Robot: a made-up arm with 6 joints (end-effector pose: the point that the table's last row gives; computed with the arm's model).
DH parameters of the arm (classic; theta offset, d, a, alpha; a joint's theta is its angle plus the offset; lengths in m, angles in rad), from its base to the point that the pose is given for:
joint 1: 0 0.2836 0 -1.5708
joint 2: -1.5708 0 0.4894 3.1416
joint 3: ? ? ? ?
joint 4: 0 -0.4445 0 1.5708
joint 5: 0 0.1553 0 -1.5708
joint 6: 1.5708 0 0 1.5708
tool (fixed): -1.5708 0 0 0
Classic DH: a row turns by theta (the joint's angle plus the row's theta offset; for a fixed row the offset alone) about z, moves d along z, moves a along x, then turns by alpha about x.
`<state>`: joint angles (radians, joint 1 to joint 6).
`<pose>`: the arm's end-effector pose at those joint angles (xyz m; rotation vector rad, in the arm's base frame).
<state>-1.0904 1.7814 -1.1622 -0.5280 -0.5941 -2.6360</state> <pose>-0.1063 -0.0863 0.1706 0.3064 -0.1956 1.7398</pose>
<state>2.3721 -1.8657 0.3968 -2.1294 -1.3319 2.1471</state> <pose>0.4099 -0.5116 0.5677 -1.7242 2.1391 -0.3166</pose>
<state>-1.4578 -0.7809 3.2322 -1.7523 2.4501 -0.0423</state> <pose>-0.0564 0.7459 0.3894 -1.2900 0.8824 -2.4333</pose>
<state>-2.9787 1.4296 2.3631 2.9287 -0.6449 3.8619</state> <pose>-0.6885 -0.2670 0.7292 1.9123 -0.2654 2.0073</pose>
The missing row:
joint 3: 0 0 0 -1.5708
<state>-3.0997 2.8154 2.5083 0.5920 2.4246 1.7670</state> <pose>-0.6116 0.1034 -0.2318 1.8675 -0.9464 0.6433</pose>
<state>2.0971 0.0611 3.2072 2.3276 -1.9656 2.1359</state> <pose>0.1158 -0.4116 0.6572 -0.5447 0.5136 1.0757</pose>
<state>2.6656 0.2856 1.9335 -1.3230 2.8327 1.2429</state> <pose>-0.2081 0.1501 1.2080 1.0669 1.4117 -0.5785</pose>
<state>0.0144 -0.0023 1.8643 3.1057 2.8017 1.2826</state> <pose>-0.1383 0.1532 1.1966 1.6731 0.6758 -0.8283</pose>
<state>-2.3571 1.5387 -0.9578 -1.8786 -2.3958 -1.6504</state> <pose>0.0014 -0.0651 0.1503 -0.6682 0.2545 -1.6391</pose>
